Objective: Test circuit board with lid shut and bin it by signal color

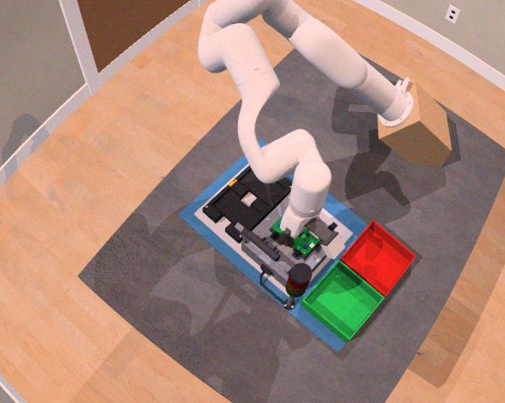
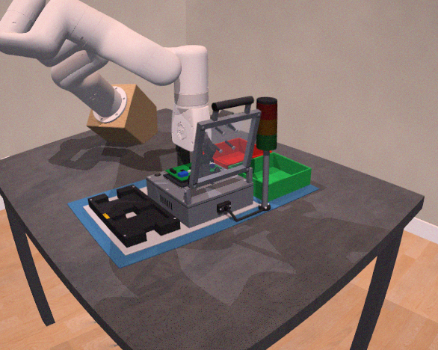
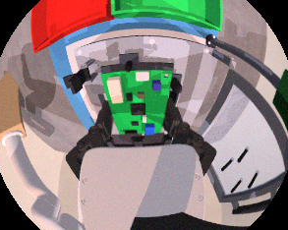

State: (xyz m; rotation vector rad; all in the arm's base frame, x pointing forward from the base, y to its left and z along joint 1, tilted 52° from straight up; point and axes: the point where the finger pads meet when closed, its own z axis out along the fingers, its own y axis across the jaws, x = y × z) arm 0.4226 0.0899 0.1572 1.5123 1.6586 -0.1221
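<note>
Right now my hand is right at the green circuit board. Round my hand: black latch hook 50 mm behind, 70 mm to the left; then clear lid 120 mm ahead, 20 mm to the right, 100 mm above; then plate 10 mm ahead, 10 mm to the left, 10 mm below.
</note>
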